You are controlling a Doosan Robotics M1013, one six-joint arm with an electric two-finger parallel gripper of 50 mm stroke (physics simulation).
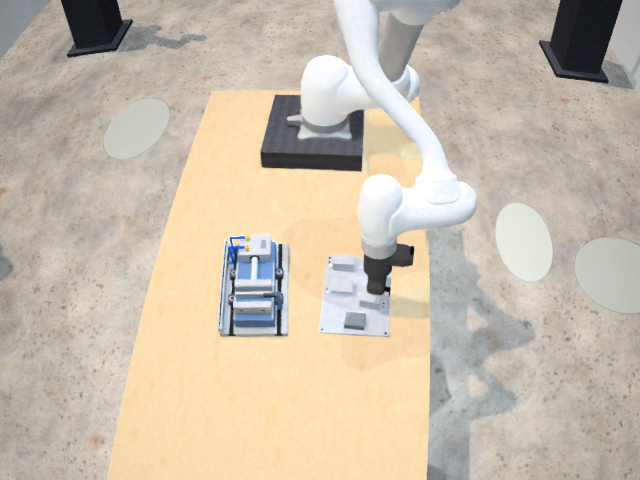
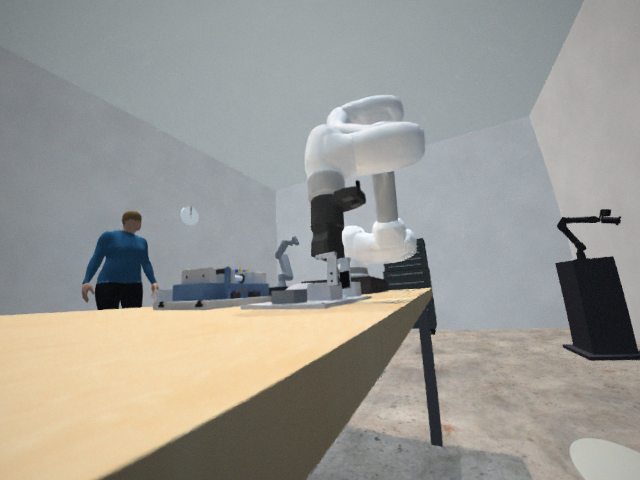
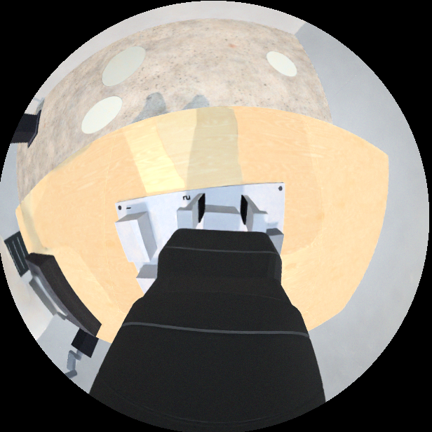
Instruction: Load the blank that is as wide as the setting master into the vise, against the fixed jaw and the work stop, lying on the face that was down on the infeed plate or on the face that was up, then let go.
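Where they show: gripper, fingertip midpoint: [image 1: 384,300] [image 2: 339,287]; arm's base, origin of the base link: [image 1: 325,124] [image 2: 352,280].
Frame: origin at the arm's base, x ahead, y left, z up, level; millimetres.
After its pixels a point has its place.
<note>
My gripper [image 1: 378,294] @[x 682, y 178, z -34 mm] [image 2: 338,279] @[x 682, y 178, z -34 mm] [image 3: 222,202] points down at the right side of the infeed plate [image 1: 330,315] @[x 714, y 28, z -59 mm] [image 2: 261,306] @[x 770, y 54, z -61 mm] [image 3: 162,207]. It is shut on a light grey blank [image 1: 370,301] @[x 690, y 137, z -23 mm] [image 2: 324,291] @[x 696, y 150, z -41 mm] [image 3: 221,218], which sits low, at about plate level; any gap beneath is too small to tell. Two other light blanks, one [image 1: 343,263] @[x 564, y 63, z -23 mm] [image 3: 135,235] at the plate's back and one [image 1: 341,285] @[x 637, y 58, z -25 mm] [image 3: 147,271] further forward, lie on the plate. A dark grey block [image 1: 355,320] @[x 744, y 96, z -33 mm] [image 2: 289,296] @[x 761, y 110, z -45 mm], apparently the setting master, lies at its front. The vise [image 1: 254,319] @[x 760, y -172, z -7 mm] [image 2: 199,292] @[x 761, y -134, z -29 mm] stands left, with no blank seen between its jaws.
A blue bracket [image 1: 278,301] @[x 706, y -110, z -1 mm] with a dark rod stands beside the vise jaws. Blue hoses [image 1: 231,250] and yellow fittings are at the vise's back left. The arm's black base block [image 1: 311,159] @[x 154, y -42, z -20 mm] is at the back of the wooden table [image 1: 258,403] @[x 984, y -154, z -67 mm]. A person [image 2: 122,258] stands beyond the table.
</note>
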